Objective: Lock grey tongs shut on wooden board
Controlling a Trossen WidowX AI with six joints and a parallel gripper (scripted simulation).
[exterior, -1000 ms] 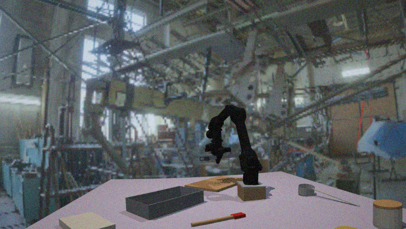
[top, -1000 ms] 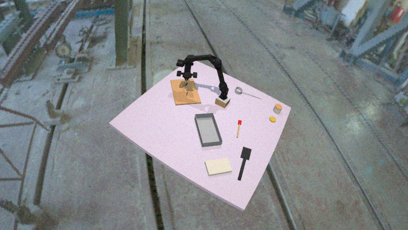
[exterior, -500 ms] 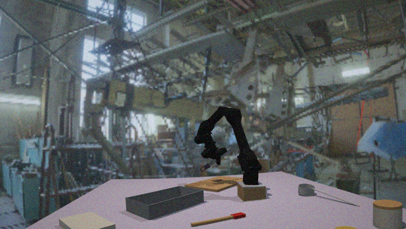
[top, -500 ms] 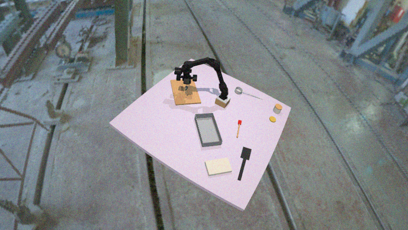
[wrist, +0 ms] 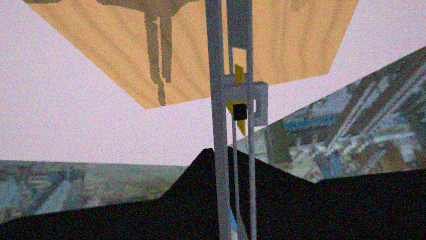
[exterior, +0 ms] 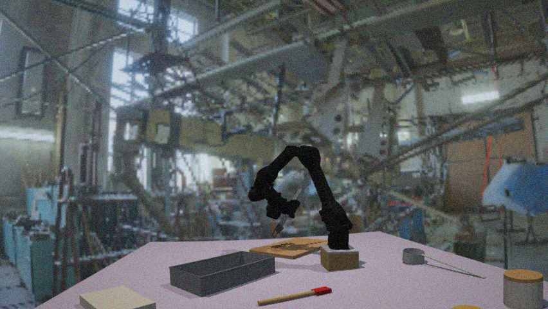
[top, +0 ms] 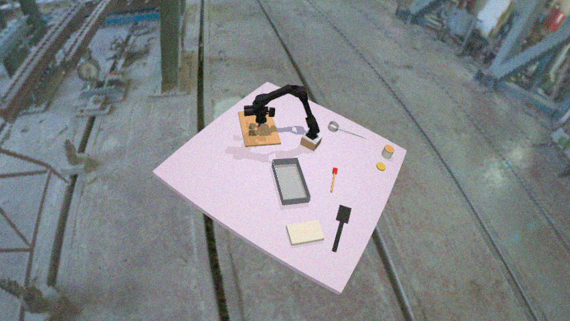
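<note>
Right now the yellow piece is 40 mm ahead of my gripper tip and 30 mm to the left of it. From my gripper tip the other things lie so: red-tipped spatula (630 mm to the left, 140 mm below, 10 mm behind); then wooden board (140 mm below); then grey roasting tin (460 mm to the left, 230 mm ahead, 120 mm below).
</note>
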